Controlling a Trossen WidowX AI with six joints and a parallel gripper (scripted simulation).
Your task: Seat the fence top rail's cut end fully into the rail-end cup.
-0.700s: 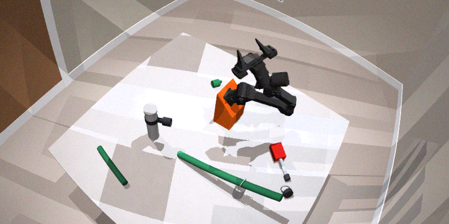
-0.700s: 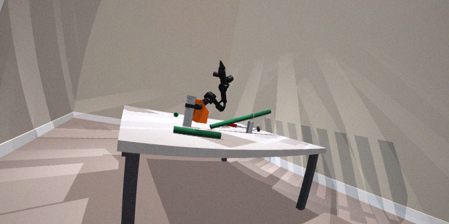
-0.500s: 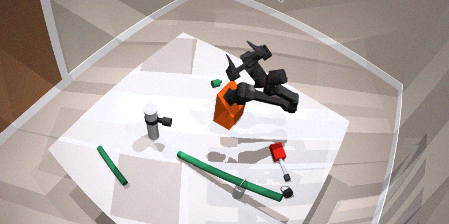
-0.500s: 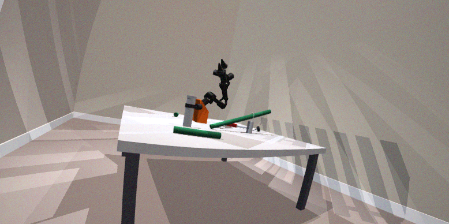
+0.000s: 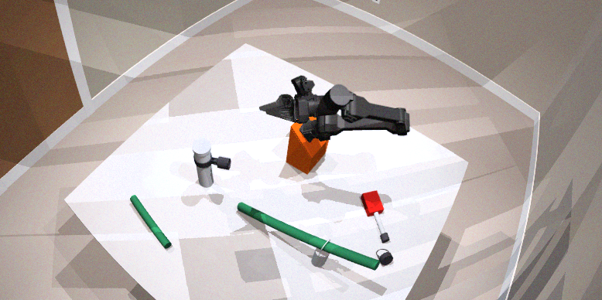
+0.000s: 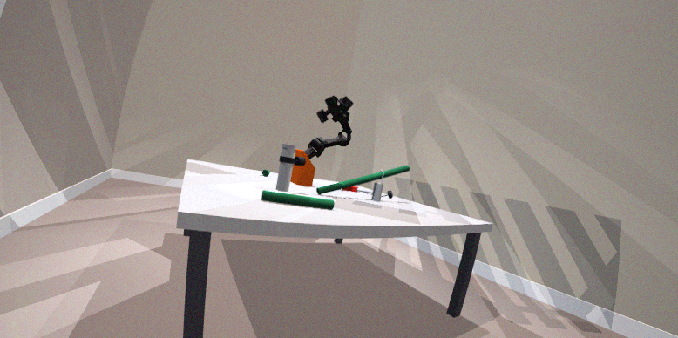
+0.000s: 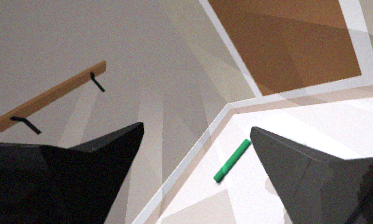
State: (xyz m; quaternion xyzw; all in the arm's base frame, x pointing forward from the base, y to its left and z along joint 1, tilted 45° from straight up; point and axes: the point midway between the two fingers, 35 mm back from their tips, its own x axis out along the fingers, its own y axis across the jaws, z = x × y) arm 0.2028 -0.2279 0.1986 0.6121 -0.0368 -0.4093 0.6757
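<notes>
Right now the dark rail-end cup is 300 mm below my gripper tip, 140 mm to the right of it and 20 mm ahead of it. Round my gripper tip: small green cap 440 mm behind, 420 mm below, 100 mm to the right; short green rod 420 mm below, 340 mm ahead, 280 mm to the right; small grey line post 340 mm below, 300 mm to the left, 120 mm ahead.
</notes>
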